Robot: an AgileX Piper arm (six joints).
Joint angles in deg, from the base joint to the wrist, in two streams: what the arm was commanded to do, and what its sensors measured. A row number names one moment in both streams.
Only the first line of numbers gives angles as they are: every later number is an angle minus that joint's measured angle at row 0.
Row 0, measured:
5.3, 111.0, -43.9, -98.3, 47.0, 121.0
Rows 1 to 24, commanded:
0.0, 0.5, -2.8, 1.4, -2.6, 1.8
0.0, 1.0, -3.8, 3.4, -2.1, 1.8
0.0, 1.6, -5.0, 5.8, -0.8, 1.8
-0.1, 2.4, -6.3, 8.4, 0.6, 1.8
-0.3, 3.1, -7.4, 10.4, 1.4, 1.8
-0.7, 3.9, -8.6, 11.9, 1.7, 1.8
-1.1, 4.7, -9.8, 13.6, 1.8, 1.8
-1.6, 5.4, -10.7, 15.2, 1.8, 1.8
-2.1, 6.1, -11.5, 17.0, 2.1, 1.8
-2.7, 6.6, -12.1, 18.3, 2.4, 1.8
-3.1, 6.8, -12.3, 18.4, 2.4, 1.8
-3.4, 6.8, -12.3, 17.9, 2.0, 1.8
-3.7, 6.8, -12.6, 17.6, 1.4, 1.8
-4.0, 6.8, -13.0, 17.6, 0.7, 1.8
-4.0, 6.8, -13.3, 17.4, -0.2, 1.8
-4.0, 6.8, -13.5, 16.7, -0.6, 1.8
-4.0, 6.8, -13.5, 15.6, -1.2, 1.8
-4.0, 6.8, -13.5, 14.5, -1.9, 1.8
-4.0, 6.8, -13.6, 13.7, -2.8, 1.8
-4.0, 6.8, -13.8, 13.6, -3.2, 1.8
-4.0, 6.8, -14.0, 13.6, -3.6, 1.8
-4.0, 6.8, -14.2, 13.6, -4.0, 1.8
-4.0, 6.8, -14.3, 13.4, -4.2, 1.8
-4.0, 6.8, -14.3, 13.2, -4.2, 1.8
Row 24, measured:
-3.9, 6.9, -13.6, 14.9, -3.2, 0.0
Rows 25 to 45, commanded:
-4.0, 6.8, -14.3, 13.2, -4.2, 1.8
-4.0, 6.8, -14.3, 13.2, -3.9, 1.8
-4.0, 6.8, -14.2, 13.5, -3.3, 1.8
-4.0, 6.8, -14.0, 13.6, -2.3, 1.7
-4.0, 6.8, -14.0, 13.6, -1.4, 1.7
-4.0, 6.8, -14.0, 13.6, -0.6, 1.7
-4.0, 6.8, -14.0, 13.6, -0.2, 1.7
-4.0, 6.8, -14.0, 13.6, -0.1, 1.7
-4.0, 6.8, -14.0, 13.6, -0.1, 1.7
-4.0, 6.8, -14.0, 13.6, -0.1, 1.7
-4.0, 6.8, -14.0, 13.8, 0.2, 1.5
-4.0, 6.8, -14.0, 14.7, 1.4, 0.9
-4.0, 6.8, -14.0, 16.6, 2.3, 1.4
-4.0, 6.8, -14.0, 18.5, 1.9, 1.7
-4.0, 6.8, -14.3, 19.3, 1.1, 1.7
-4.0, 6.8, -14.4, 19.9, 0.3, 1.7
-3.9, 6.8, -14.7, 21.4, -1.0, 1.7
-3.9, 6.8, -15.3, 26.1, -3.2, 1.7
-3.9, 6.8, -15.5, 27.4, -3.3, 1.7
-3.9, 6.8, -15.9, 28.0, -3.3, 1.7
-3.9, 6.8, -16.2, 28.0, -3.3, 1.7
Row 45, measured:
-4.0, 6.9, -15.1, 25.8, -2.8, 0.0
